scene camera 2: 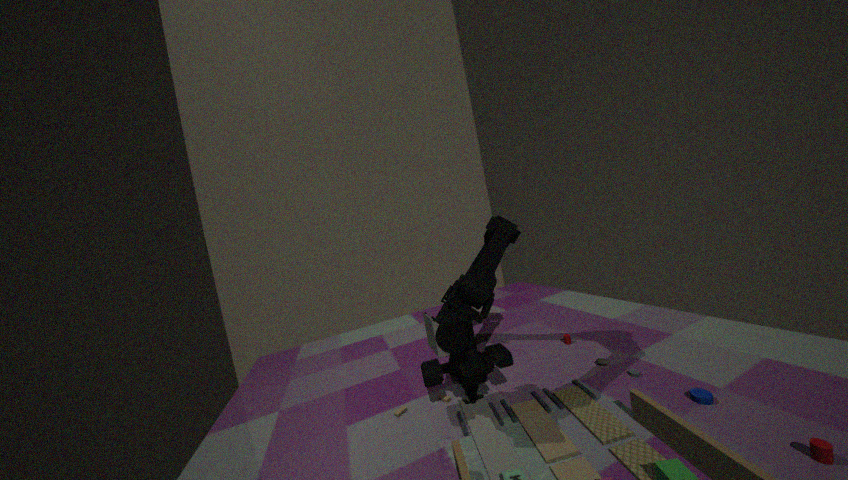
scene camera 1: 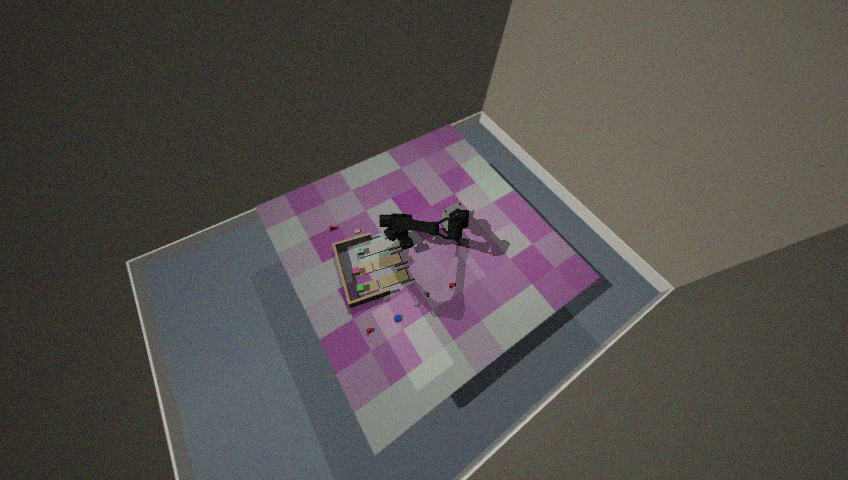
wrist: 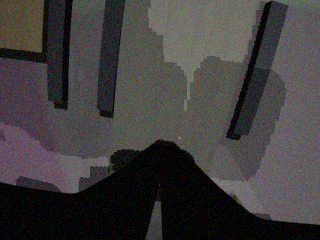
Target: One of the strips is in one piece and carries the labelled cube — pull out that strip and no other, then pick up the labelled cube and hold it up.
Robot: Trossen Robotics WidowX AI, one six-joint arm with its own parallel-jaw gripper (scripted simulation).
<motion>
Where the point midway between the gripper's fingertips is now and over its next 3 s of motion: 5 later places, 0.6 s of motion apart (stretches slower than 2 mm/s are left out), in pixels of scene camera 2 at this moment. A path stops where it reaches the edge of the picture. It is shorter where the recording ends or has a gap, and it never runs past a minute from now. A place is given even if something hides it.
The gripper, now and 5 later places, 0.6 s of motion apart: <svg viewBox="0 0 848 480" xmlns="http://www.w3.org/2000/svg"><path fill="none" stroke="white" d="M473 402L469 394L466 388L463 382L460 376L459 373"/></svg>
</motion>
